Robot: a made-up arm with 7 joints. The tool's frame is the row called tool.
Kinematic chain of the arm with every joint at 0, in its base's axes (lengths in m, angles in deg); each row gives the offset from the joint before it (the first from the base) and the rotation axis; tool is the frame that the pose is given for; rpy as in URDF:
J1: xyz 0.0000 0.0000 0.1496 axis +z
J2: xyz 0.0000 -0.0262 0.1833 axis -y
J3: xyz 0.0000 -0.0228 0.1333 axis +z
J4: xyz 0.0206 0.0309 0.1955 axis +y
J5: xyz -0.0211 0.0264 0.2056 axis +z
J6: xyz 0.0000 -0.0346 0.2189 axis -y
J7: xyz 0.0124 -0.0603 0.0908 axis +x
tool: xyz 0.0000 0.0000 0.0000 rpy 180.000 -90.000 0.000
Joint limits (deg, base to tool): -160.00..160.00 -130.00..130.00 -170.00..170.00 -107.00..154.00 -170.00..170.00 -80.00..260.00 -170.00..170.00
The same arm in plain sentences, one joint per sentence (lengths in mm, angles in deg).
The arm has seven revolute joints in a row. What follows holds with every joint at zero, and every direction is one of the base frame's. Joint 1 is mounted 149.6 mm along +z from the base frame's origin and turns about +z, from -160 to 160 deg. Joint 2 is mounted 26.2 mm along -y and 183.3 mm along +z from joint 1 and turns about -y, from -130 to 130 deg. Joint 3 is mounted 22.8 mm along -y and 133.3 mm along +z from joint 2 and turns about +z, from -170 to 170 deg. Joint 4 is mounted 20.6 mm along +x and 30.9 mm along +y and 195.5 mm along +z from joint 3 and turns about +y, from -107 to 154 deg. Joint 5 is mounted 21.1 mm along -x and 26.4 mm along +y and 205.6 mm along +z from joint 4 and turns about +z, from -170 to 170 deg. Joint 6 is mounted 34.6 mm along -y and 218.9 mm along +z from joint 5 and turns about -y, from -80 to 260 deg. Joint 7 is mounted 12.4 mm along +x and 60.3 mm along -y and 90.8 mm along +z from joint 6 and turns about +x, from -170 to 170 deg. The tool frame, which is the frame that the pose is given for, is mounted at the same point as joint 7; its axes are the base frame's turned by roll 180, pitch -90 and yaw 0 deg (as in URDF: about the fixed x, then y, then z).
